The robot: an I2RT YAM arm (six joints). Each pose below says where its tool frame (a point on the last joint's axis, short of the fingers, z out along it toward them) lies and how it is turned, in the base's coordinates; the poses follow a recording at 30 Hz.
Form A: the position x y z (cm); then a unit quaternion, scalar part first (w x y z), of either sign.
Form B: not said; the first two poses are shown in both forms.
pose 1, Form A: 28.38 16.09 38.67 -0.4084 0.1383 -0.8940 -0.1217
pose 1, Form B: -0.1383 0.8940 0.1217 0.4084 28.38 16.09 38.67
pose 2, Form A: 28.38 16.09 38.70 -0.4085 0.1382 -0.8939 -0.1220
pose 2, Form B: -0.1382 0.8939 0.1220 0.4085 28.38 16.09 38.70
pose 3, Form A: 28.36 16.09 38.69 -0.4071 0.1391 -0.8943 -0.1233
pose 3, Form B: -0.1391 0.8943 0.1233 0.4071 28.36 16.09 38.69
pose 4, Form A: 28.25 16.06 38.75 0.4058 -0.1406 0.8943 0.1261
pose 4, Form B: -0.1406 0.8943 0.1261 0.4058 28.25 16.06 38.75
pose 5, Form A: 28.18 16.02 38.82 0.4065 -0.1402 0.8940 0.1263
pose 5, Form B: -0.1402 0.8940 0.1263 0.4065 28.18 16.02 38.82
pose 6, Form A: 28.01 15.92 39.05 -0.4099 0.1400 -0.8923 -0.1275
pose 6, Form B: -0.1400 0.8923 0.1275 0.4099 28.01 15.92 39.05
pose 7, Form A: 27.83 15.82 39.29 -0.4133 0.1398 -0.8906 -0.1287
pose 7, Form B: -0.1398 0.8906 0.1287 0.4133 27.83 15.82 39.29
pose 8, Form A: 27.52 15.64 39.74 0.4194 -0.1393 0.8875 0.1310
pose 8, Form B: -0.1393 0.8875 0.1310 0.4194 27.52 15.64 39.74
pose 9, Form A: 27.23 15.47 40.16 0.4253 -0.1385 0.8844 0.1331
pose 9, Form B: -0.1385 0.8844 0.1331 0.4253 27.23 15.47 40.16
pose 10, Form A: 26.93 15.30 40.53 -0.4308 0.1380 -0.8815 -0.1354
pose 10, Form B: -0.1380 0.8815 0.1354 0.4308 26.93 15.30 40.53
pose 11, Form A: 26.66 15.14 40.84 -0.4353 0.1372 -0.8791 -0.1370
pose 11, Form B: -0.1372 0.8791 0.1370 0.4353 26.66 15.14 40.84
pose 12, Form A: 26.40 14.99 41.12 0.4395 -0.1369 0.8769 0.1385
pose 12, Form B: -0.1369 0.8769 0.1385 0.4395 26.40 14.99 41.12
